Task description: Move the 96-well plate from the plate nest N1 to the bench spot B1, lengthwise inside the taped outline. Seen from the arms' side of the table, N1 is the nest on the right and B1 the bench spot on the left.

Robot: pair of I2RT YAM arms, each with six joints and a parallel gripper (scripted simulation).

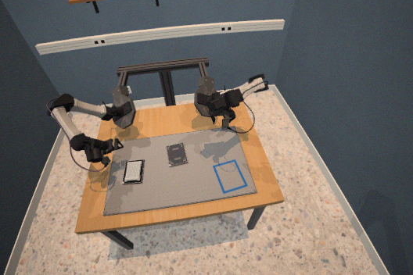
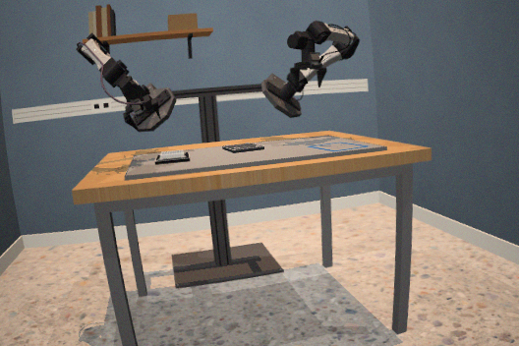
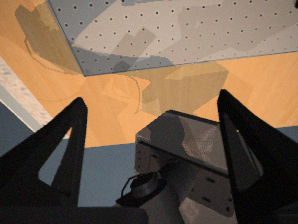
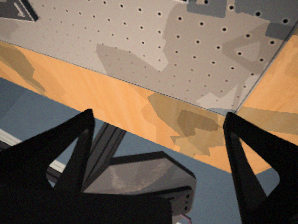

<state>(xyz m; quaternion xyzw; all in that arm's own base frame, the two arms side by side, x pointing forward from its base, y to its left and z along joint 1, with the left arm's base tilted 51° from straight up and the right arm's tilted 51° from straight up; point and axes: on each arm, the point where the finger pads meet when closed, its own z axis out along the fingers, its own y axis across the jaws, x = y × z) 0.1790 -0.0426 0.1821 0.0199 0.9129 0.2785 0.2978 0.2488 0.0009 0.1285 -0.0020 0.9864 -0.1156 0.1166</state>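
Note:
Now: right hand 12 cm above the white 96-well plate, 9 cm short of it and 8 cm to the right of it. From my right hand the other things lie so: black nest N1: 13 cm below, 9 cm ahead, 8 cm to the left; grey perforated mat: 36 cm to the left, 14 cm below, 8 cm ahead; dark grey nest: 35 cm to the left, 13 cm below, 1 cm ahead.

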